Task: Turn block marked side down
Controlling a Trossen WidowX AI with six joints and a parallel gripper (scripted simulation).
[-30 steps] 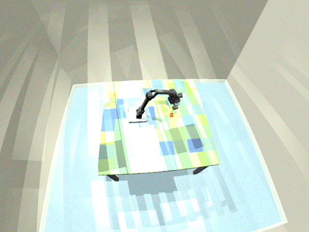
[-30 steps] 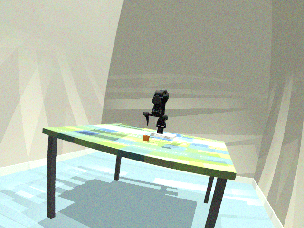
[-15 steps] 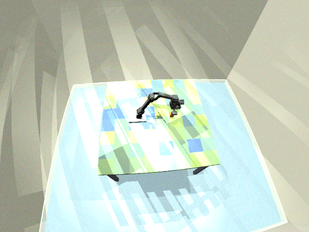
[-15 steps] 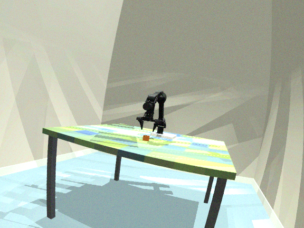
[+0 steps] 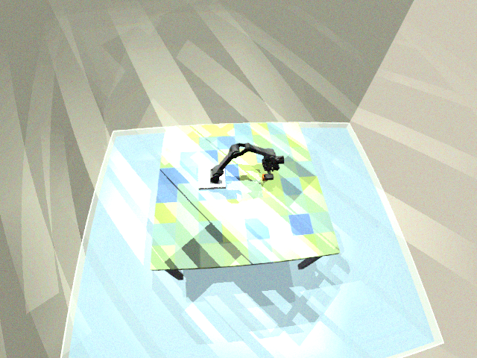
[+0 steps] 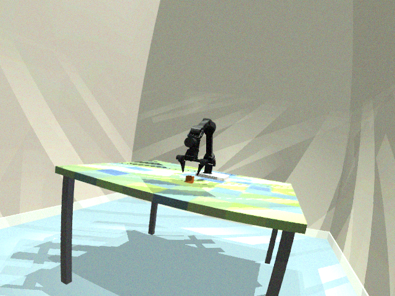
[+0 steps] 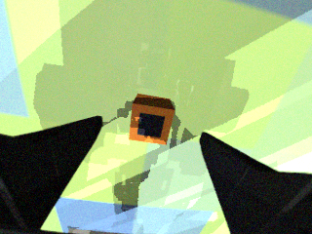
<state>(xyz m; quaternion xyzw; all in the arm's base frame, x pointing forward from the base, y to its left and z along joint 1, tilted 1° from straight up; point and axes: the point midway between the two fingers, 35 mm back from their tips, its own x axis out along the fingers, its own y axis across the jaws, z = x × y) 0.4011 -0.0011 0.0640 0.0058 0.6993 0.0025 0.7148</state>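
The block lies 20 mm below my gripper tip.
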